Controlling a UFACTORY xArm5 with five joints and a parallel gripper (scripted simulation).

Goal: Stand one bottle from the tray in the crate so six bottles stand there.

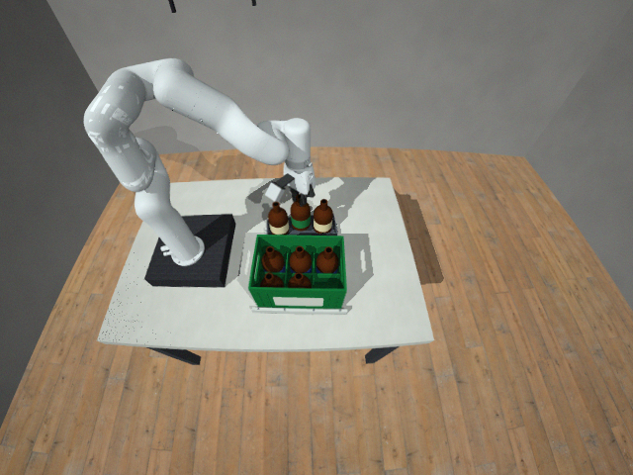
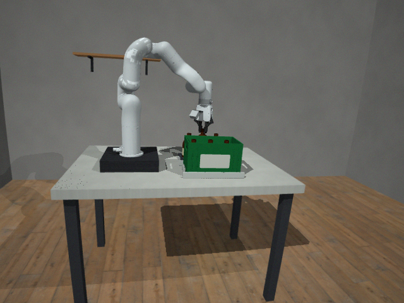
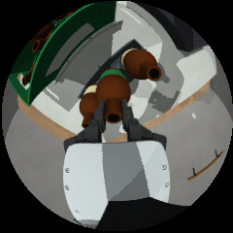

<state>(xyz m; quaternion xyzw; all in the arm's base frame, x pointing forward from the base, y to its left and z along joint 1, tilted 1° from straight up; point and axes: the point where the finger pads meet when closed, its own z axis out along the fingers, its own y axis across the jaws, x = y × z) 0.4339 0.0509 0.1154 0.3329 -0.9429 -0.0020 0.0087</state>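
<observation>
The brown bottle is 70 mm below my hand. Also, from my hand: green crate: 50 mm behind, 240 mm to the right, 100 mm below; then dark tray: 170 mm below.
</observation>
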